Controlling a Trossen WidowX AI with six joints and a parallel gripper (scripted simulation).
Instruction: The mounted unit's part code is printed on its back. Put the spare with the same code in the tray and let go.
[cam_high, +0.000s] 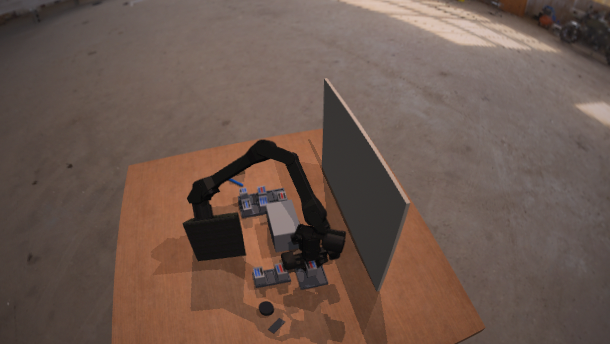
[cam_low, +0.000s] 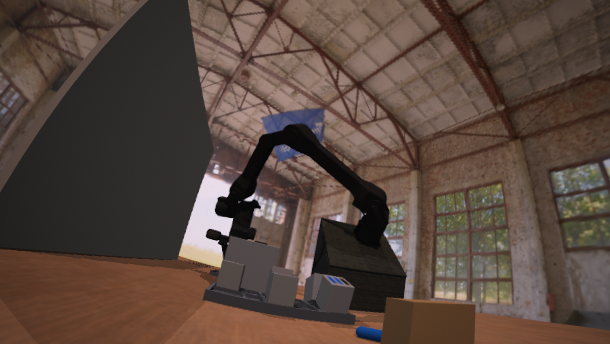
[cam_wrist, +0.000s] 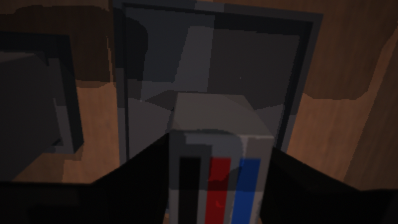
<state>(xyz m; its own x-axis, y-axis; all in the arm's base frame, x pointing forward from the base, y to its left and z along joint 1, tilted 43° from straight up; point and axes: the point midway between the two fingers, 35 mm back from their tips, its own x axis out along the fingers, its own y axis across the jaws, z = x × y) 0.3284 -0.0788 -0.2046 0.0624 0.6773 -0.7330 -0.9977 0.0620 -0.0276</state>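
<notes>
Right now my gripper tip is 2 cm above the dark tray. From my gripper tip the other things lie so: flat dark piece: 18 cm to the right, 17 cm behind, 2 cm below; then black puck: 19 cm behind, 11 cm to the right, 2 cm below; then grey mounted unit: 21 cm to the left, 4 cm behind, 3 cm above.
</notes>
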